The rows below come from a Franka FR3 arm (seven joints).
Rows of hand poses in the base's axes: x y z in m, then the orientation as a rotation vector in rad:
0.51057, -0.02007, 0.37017, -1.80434, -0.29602, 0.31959
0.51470, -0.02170, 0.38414, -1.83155, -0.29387, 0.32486
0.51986, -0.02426, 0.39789, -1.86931, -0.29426, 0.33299
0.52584, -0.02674, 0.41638, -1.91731, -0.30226, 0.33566
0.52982, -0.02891, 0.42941, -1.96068, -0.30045, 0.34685
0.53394, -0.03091, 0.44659, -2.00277, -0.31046, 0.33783
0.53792, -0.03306, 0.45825, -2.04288, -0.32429, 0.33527
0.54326, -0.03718, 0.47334, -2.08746, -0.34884, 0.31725
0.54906, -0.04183, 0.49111, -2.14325, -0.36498, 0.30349
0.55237, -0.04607, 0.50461, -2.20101, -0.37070, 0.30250
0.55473, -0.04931, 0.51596, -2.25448, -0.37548, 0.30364
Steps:
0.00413, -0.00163, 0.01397, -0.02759, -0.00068, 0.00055
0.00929, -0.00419, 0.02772, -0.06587, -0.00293, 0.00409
0.01527, -0.00667, 0.04621, -0.11273, -0.01469, 0.00969
0.01925, -0.00884, 0.05924, -0.15714, -0.01498, 0.01331
0.02337, -0.01084, 0.07642, -0.19597, -0.03402, 0.01444
0.02735, -0.01299, 0.08808, -0.23398, -0.05038, 0.02151
0.03269, -0.01711, 0.10317, -0.27327, -0.08259, 0.02771
0.03849, -0.02176, 0.12094, -0.32474, -0.10963, 0.03047
0.04180, -0.02600, 0.13444, -0.38073, -0.12361, 0.03300
0.04416, -0.02924, 0.14579, -0.43294, -0.13496, 0.03616

